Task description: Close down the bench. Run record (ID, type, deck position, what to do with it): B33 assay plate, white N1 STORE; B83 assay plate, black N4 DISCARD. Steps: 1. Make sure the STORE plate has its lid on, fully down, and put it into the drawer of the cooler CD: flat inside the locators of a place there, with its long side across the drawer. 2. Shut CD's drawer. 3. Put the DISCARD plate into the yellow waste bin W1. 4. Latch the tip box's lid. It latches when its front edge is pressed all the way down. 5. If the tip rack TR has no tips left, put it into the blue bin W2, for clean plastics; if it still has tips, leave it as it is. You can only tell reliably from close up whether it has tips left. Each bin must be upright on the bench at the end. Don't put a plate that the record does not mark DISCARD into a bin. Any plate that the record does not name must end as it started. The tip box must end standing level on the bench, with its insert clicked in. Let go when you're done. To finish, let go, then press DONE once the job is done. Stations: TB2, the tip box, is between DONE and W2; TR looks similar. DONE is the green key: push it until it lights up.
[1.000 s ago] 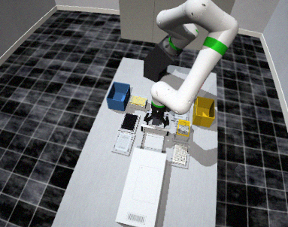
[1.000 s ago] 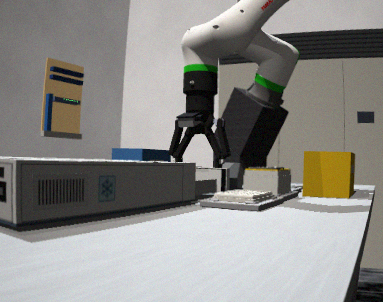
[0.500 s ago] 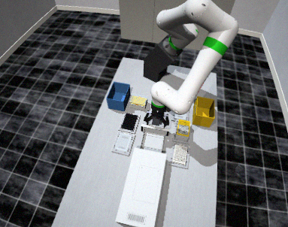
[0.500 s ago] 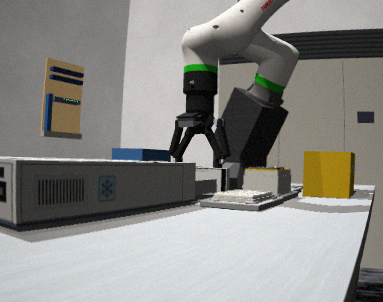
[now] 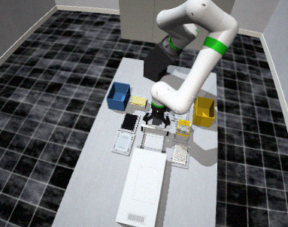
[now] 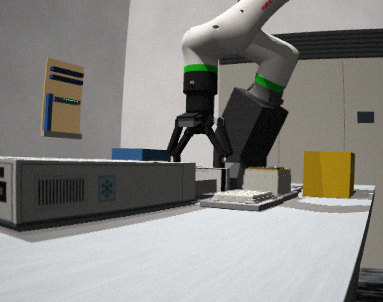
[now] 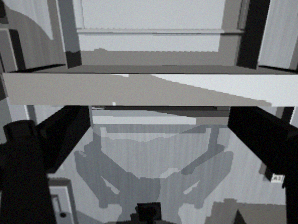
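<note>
My hand is 190 mm past the clear plate lid, 150 mm to the right of it and 30 mm above it. From my hand the other things lie so: black assay plate (190 mm to the right, 30 mm below); then yellow-topped tip holder (180 mm to the left, 30 mm behind, 10 mm above); then cooler drawer (150 mm ahead, 10 mm to the left, 10 mm below).
</note>
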